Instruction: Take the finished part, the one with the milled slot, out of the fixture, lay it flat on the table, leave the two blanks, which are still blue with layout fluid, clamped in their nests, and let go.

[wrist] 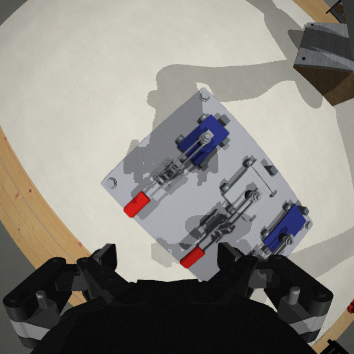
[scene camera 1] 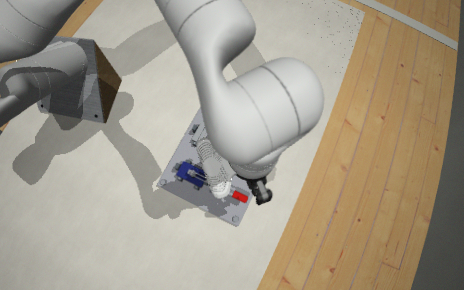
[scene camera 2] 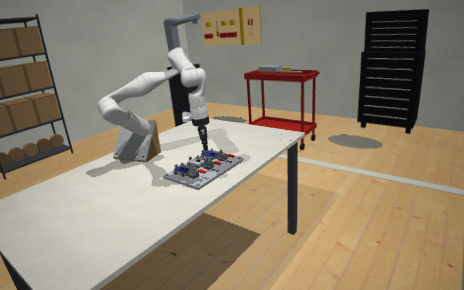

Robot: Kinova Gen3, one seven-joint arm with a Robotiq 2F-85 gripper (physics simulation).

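Where they show: gripper, between the fingertips: [wrist: 166,255] [scene camera 2: 205,147]; arm's base, origin of its link: [scene camera 1: 72,59] [scene camera 2: 143,128].
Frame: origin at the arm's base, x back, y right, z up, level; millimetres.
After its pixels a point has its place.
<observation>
The finished part [wrist: 240,189] @[x -409, y 19, z -119 mm], a pale grey block, sits in the middle nest of the fixture plate [wrist: 160,230] @[x -541, y 59, z -140 mm] [scene camera 2: 200,185] @[x -554, y 164, z -141 mm] [scene camera 1: 172,183] @[x -358, y 155, z -140 mm], with a toggle clamp's tip over it. The arm mostly hides it in scene camera 1. One blue blank [wrist: 216,126] @[x -370, y 113, z -114 mm] [scene camera 1: 184,169] @[x -375, y 111, z -114 mm] [scene camera 2: 181,169] @[x -403, y 123, z -114 mm] and another blue blank [wrist: 292,221] @[x -371, y -105, z -124 mm] [scene camera 2: 210,154] @[x -399, y -99, z -124 mm] sit in the outer nests under their clamps. My gripper [wrist: 166,255] @[x -521, y 69, z 0 mm] [scene camera 2: 204,148] @[x -521, y 69, z 0 mm] is open and empty, pointing down above the fixture. In the wrist view the middle clamp's red handle [wrist: 192,257] @[x -530, y 6, z -99 mm] shows between the fingers, farther down.
The end blank's clamp has a red handle [wrist: 136,204] @[x -527, y 115, z -94 mm] [scene camera 1: 240,196] @[x -530, y 115, z -94 mm]. The fixture stands on a pale table [scene camera 2: 125,220] @[x -457, y 499, z -155 mm] [scene camera 1: 100,240] @[x -250, y 375, z -155 mm]. The robot's wedge-shaped base [scene camera 1: 107,82] @[x -68, y -6, z -86 mm] [scene camera 2: 135,142] @[x 17, y 58, z -66 mm] [wrist: 325,47] @[x -6, y 69, z -87 mm] stands behind it. A red cart [scene camera 2: 282,76] stands beyond the table.
</observation>
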